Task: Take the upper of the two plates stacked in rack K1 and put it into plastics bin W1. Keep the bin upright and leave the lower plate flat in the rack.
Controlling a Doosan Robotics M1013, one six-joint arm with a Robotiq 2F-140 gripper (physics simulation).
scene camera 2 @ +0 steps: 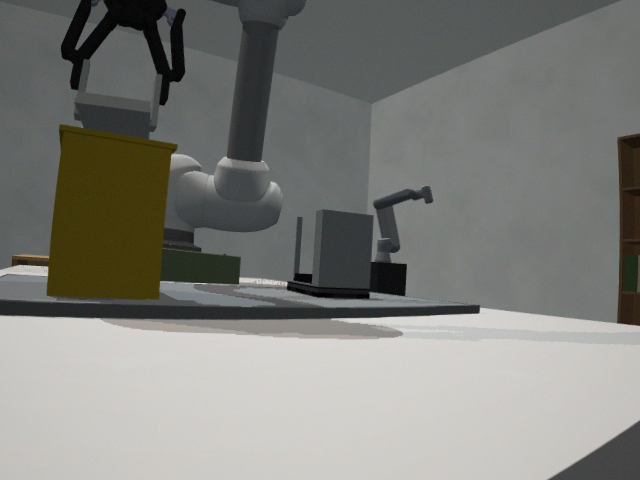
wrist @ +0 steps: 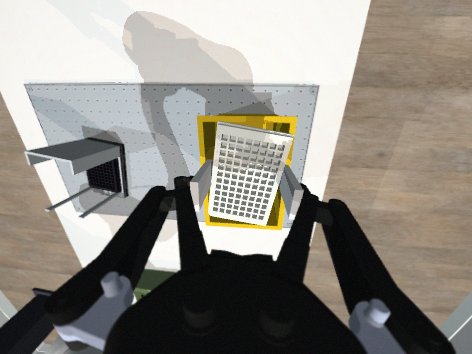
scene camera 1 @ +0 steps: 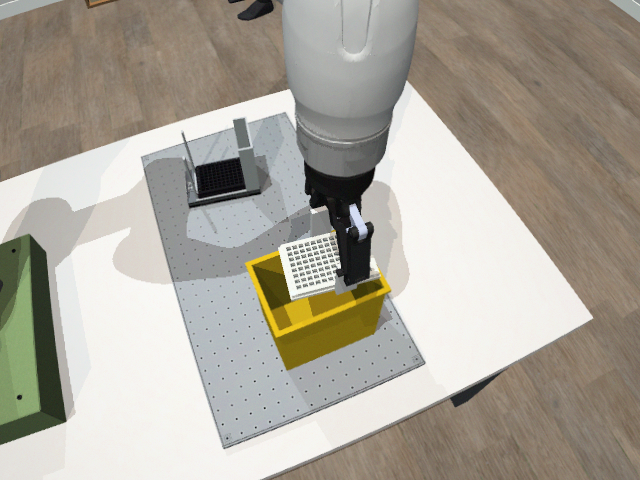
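The upper plate, a white plate with a grid of square holes, is held between the grey fingertips of my gripper. It hangs at the mouth of yellow bin W1. In scene camera 2 its lowest part is hidden behind the bin's rim. In the wrist view it sits slightly turned between the fingers. The bin stands upright. The black lower plate lies flat in grey rack K1.
Bin and rack stand on a grey perforated board on a white table. A green block stands to the side. A second robot arm stands behind the rack in scene camera 2.
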